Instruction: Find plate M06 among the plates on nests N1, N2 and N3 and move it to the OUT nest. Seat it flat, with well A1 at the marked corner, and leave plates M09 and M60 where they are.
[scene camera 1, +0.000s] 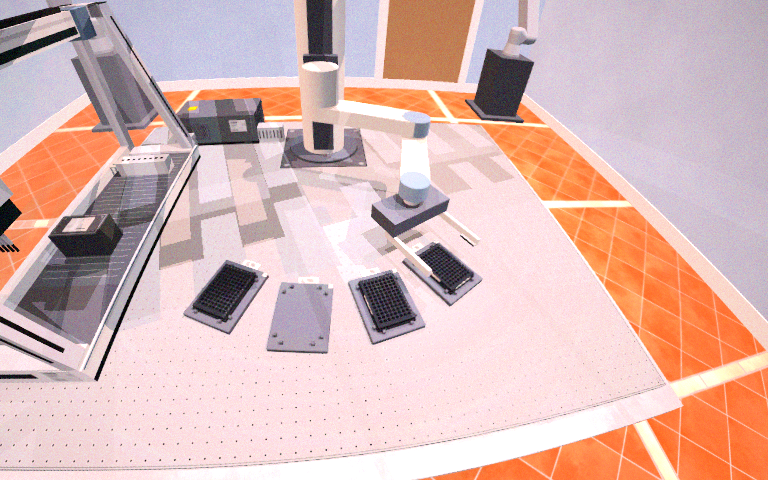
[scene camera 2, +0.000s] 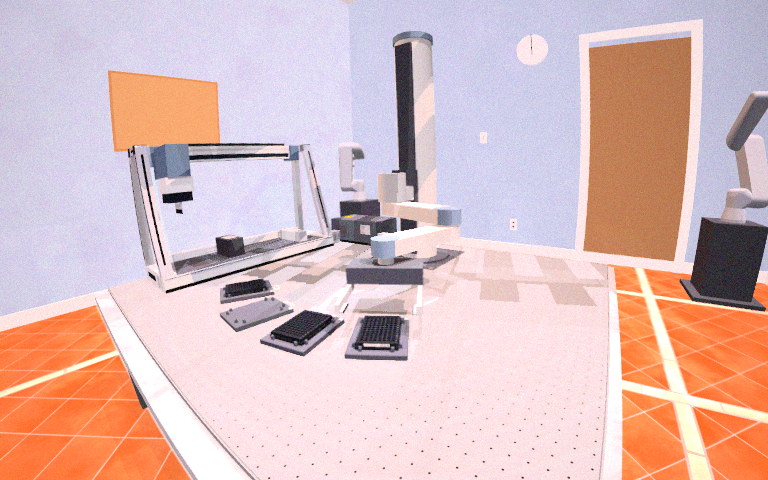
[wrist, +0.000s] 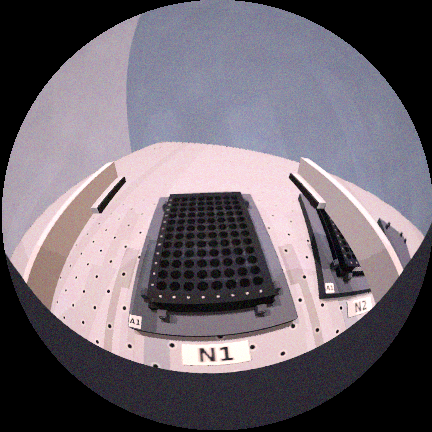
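Where they show: gripper, fingertip midpoint: (scene camera 1: 455, 257) (scene camera 2: 377, 310) (wrist: 205, 162); arm's base, origin of the base link: (scene camera 1: 324, 148).
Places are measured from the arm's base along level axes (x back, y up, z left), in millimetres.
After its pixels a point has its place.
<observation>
Black 96-well plates sit on nest N1 (plate (scene camera 1: 447, 267) {x -637, y 40, z 289 mm} (scene camera 2: 380, 331) {x -637, y 37, z 291 mm} (wrist: 210, 240) {x -622, y 38, z 276 mm}), on nest N2 (plate (scene camera 1: 386, 300) {x -715, y 38, z 128 mm} (scene camera 2: 303, 326) {x -719, y 37, z 140 mm} (wrist: 340, 245) {x -666, y 39, z 158 mm}) and on nest N3 (plate (scene camera 1: 226, 292) {x -671, y 39, z -217 mm} (scene camera 2: 245, 287) {x -668, y 37, z -208 mm}). The grey OUT nest (scene camera 1: 301, 318) {x -737, y 25, z -53 mm} (scene camera 2: 257, 313) {x -734, y 25, z -32 mm} (wrist: 395, 236) {x -771, y 25, z -51 mm} between N2 and N3 bears no plate. No plate number can be read, so I cannot tell which is M06. My gripper (scene camera 1: 454, 260) {x -648, y 90, z 294 mm} (scene camera 2: 380, 309) {x -648, y 90, z 294 mm} (wrist: 205, 162) {x -648, y 90, z 294 mm} is open and empty, its fingers spread above N1's plate, one to each side of it in the wrist view. The A1 tag (wrist: 135, 321) {x -537, y 25, z 290 mm} marks N1's near left corner.
A gantry frame (scene camera 1: 148, 249) {x -523, y 32, z -450 mm} (scene camera 2: 243, 270) {x -546, y 17, z -449 mm} with a small black box (scene camera 1: 86, 234) {x -564, y 131, z -538 mm} (scene camera 2: 229, 245) {x -559, y 111, z -515 mm} stands left of the nests. A dark grey case (scene camera 1: 220, 120) {x 35, y 111, z -375 mm} (scene camera 2: 364, 227) {x 35, y 99, z -320 mm} stands behind, left of the arm's column (scene camera 1: 321, 107) {x -225, y 256, z 1 mm} (scene camera 2: 423, 130) {x -45, y 511, z 60 mm}. N2's plate is beside the right finger in the wrist view.
</observation>
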